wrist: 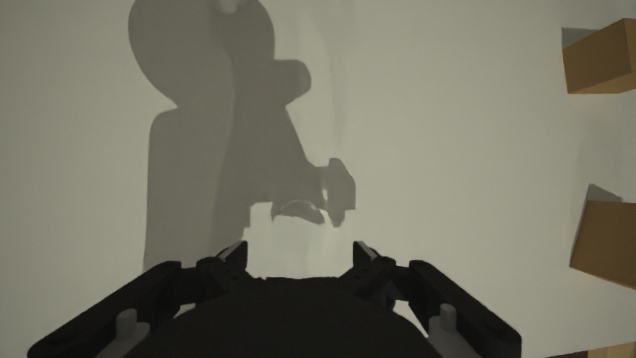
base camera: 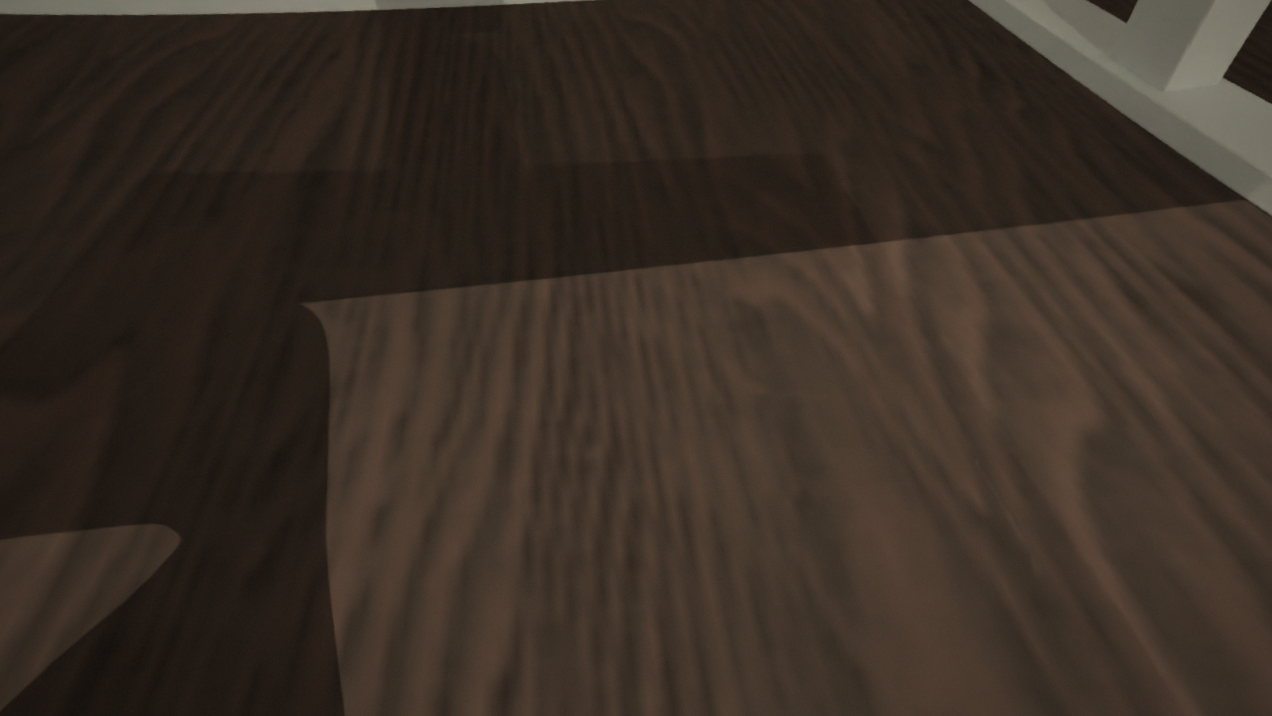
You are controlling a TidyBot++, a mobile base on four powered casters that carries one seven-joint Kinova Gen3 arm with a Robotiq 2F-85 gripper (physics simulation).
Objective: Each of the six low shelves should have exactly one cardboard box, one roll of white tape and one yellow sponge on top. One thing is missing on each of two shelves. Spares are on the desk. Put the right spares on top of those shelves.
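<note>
My gripper (wrist: 301, 253) is open above the white desk top (wrist: 465, 150) in the wrist view, with no object visible between its fingertips. A small white rounded thing (wrist: 231, 4), likely a roll of tape, is cut off at the top edge. A faint curved pale rim (wrist: 298, 202) shows just beyond the fingertips; whether it is a tape roll is hard to tell, white on white. Two cardboard boxes (wrist: 595, 65) (wrist: 607, 240) lie at the right, apart from each other and well to the right of the gripper. Sponges and the low shelves do not show.
The arm's large shadow (wrist: 190, 150) covers the left middle of the desk top. The desk's edge passes the lower right corner of the wrist view. The base camera shows dark wooden floor (base camera: 667, 444), a pale strip along the top and white framework (base camera: 1197, 53) at the upper right.
</note>
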